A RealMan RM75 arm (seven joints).
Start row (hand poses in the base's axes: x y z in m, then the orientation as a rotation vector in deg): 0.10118 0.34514 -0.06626 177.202 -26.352 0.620
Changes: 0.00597 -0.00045 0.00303 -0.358 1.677 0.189; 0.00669 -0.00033 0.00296 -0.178 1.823 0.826; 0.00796 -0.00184 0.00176 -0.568 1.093 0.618; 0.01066 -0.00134 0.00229 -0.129 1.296 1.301; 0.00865 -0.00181 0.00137 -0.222 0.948 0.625; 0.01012 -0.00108 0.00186 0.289 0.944 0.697; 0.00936 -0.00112 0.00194 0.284 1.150 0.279; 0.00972 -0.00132 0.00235 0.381 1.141 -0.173; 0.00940 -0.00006 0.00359 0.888 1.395 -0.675; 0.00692 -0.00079 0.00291 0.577 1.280 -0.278; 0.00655 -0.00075 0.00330 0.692 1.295 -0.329
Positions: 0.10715 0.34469 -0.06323 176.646 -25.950 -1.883; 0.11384 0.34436 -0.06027 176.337 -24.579 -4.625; 0.12180 0.34252 -0.05851 175.698 -23.527 -6.144; 0.13246 0.34118 -0.05622 175.540 -21.450 -8.043; 0.14111 0.33937 -0.05485 175.228 -20.429 -9.410; 0.15123 0.33829 -0.05299 175.411 -19.311 -10.881; 0.16059 0.33717 -0.05105 175.483 -18.821 -12.686; 0.17031 0.33585 -0.04870 175.590 -19.023 -14.523; 0.17971 0.33579 -0.04511 176.065 -19.975 -16.904; 0.18663 0.33500 -0.04220 176.267 -20.331 -19.025; 0.19318 0.33425 -0.03890 176.547 -20.758 -21.212
